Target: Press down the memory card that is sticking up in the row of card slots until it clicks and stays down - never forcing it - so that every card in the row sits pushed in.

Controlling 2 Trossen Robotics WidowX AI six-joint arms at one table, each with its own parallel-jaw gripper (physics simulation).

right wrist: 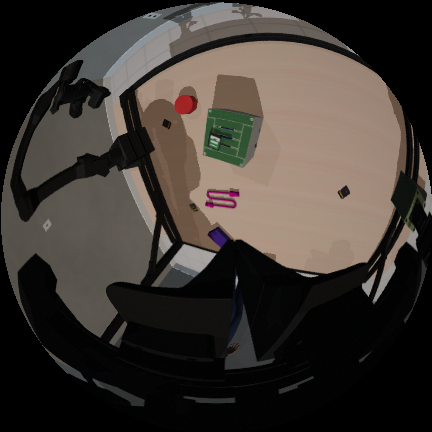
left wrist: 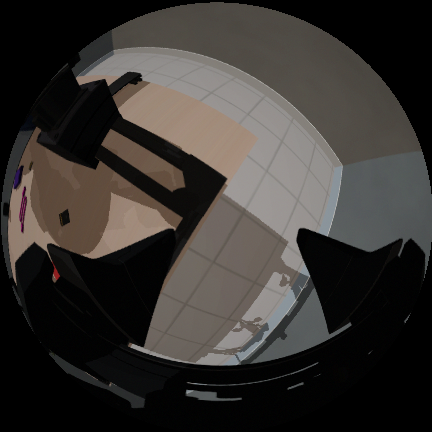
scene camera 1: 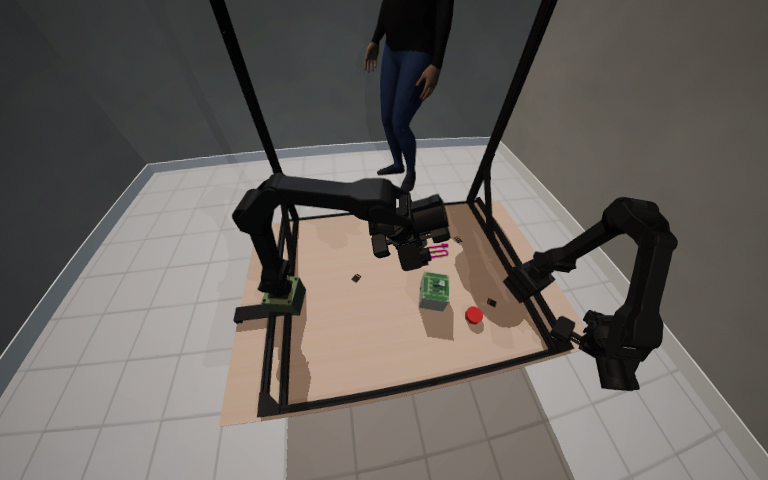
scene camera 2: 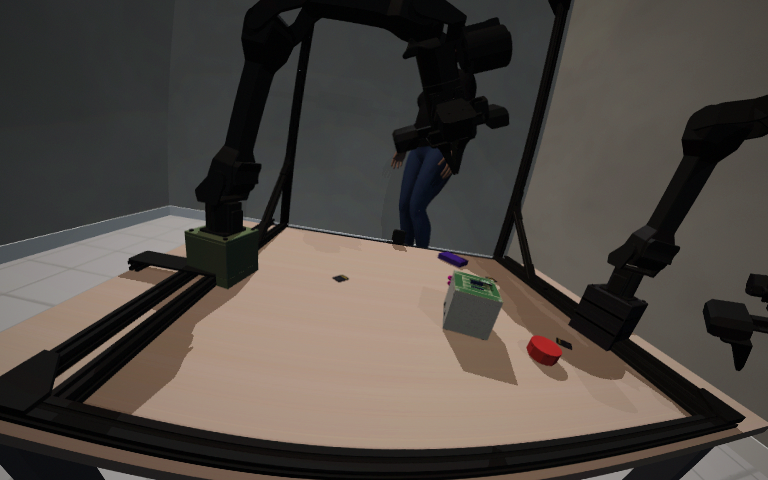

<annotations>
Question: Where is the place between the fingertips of my right gripper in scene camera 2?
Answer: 455, 173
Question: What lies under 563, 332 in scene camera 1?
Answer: My left gripper.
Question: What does my left gripper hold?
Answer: Nothing.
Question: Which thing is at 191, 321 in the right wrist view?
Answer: My right gripper.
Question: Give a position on a red round button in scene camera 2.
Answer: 543, 350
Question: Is my right gripper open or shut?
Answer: Shut.
</annotations>
